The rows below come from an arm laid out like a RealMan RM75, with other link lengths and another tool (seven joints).
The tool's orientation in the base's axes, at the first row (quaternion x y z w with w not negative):
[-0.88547, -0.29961, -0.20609, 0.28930]
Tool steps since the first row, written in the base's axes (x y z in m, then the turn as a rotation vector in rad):
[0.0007, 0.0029, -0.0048, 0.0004, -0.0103, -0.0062]
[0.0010, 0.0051, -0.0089, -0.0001, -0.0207, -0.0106]
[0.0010, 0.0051, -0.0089, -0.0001, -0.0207, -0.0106]
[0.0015, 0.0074, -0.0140, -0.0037, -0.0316, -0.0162]
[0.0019, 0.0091, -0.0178, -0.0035, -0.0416, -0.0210]
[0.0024, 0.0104, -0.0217, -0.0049, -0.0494, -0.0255]
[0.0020, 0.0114, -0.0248, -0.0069, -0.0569, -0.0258]
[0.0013, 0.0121, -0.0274, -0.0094, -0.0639, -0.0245]
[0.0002, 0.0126, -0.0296, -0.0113, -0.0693, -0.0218]
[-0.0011, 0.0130, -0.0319, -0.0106, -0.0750, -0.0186]
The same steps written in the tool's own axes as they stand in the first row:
[-0.0009, 0.0004, 0.0056, -0.0073, 0.0094, -0.0018]
[-0.0020, 0.0008, 0.0101, -0.0143, 0.0176, -0.0053]
[-0.0020, 0.0008, 0.0101, -0.0143, 0.0176, -0.0053]
[-0.0034, 0.0016, 0.0155, -0.0244, 0.0245, -0.0087]
[-0.0044, 0.0022, 0.0195, -0.0310, 0.0331, -0.0114]
[-0.0056, 0.0032, 0.0233, -0.0377, 0.0390, -0.0133]
[-0.0072, 0.0035, 0.0262, -0.0424, 0.0427, -0.0182]
[-0.0088, 0.0036, 0.0284, -0.0464, 0.0451, -0.0241]
[-0.0106, 0.0034, 0.0302, -0.0486, 0.0464, -0.0299]
[-0.0126, 0.0032, 0.0319, -0.0487, 0.0493, -0.0358]

